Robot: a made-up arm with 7 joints.
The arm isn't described. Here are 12 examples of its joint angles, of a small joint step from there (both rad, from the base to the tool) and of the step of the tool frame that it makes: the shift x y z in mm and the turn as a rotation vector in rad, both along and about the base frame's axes.
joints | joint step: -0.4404 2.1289 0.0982 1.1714 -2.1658 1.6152 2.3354 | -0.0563 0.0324 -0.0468 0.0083 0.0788 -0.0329 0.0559
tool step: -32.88 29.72 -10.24 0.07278 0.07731 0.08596
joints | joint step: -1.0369 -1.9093 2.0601 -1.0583 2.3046 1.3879 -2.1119 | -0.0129 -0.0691 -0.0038 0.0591 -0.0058 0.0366 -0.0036
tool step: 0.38 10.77 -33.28 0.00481 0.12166 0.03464
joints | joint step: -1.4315 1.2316 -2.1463 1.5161 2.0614 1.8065 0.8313 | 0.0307 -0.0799 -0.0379 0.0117 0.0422 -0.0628 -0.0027
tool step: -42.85 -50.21 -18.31 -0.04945 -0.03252 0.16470
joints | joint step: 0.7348 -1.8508 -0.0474 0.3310 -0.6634 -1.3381 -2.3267 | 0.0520 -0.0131 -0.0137 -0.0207 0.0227 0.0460 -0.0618
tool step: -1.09 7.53 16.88 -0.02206 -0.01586 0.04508
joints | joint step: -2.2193 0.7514 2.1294 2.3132 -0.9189 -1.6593 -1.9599 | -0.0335 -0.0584 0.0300 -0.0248 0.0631 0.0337 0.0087
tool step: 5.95 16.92 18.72 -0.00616 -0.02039 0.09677
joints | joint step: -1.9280 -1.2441 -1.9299 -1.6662 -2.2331 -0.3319 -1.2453 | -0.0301 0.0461 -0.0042 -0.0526 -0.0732 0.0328 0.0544
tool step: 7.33 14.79 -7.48 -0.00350 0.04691 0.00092
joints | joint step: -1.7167 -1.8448 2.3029 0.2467 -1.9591 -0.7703 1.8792 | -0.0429 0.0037 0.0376 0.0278 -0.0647 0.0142 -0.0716
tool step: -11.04 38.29 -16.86 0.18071 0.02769 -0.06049
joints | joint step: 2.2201 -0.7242 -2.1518 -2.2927 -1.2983 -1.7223 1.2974 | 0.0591 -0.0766 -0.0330 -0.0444 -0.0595 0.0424 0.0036
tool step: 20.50 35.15 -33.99 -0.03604 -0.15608 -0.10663
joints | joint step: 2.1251 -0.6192 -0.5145 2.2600 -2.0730 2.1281 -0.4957 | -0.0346 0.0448 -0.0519 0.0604 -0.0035 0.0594 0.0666
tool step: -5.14 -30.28 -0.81 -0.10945 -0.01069 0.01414
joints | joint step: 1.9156 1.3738 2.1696 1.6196 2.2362 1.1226 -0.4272 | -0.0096 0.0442 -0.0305 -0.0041 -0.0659 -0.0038 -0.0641
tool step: 4.58 0.73 -2.81 0.03172 0.08559 0.08176
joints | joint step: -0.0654 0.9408 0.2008 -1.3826 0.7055 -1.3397 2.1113 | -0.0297 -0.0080 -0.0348 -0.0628 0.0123 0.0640 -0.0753
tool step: -15.47 4.54 -33.23 -0.10701 0.04110 0.08554
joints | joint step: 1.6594 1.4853 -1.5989 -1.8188 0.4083 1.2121 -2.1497 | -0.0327 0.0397 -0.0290 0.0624 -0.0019 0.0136 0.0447
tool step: 11.95 -19.98 -33.52 0.06416 -0.03560 0.01938
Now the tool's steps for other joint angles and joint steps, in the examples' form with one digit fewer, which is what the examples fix.
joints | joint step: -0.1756 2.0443 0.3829 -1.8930 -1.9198 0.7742 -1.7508 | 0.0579 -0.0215 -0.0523 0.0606 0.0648 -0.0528 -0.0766
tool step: -25.1 -19.2 18.0 -0.0396 0.0588 -0.0160
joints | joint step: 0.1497 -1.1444 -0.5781 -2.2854 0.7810 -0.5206 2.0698 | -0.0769 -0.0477 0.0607 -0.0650 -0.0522 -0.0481 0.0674
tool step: 2.5 -54.8 -13.5 0.0816 -0.0130 -0.0086
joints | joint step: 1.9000 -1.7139 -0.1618 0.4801 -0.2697 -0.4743 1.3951 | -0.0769 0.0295 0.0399 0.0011 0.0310 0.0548 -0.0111
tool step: 24.1 -59.5 -15.0 0.1330 0.0339 0.0693
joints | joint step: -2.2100 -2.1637 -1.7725 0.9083 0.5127 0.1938 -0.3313 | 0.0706 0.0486 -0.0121 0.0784 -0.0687 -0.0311 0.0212
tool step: 3.0 -29.2 -12.7 -0.0071 -0.0205 -0.1181
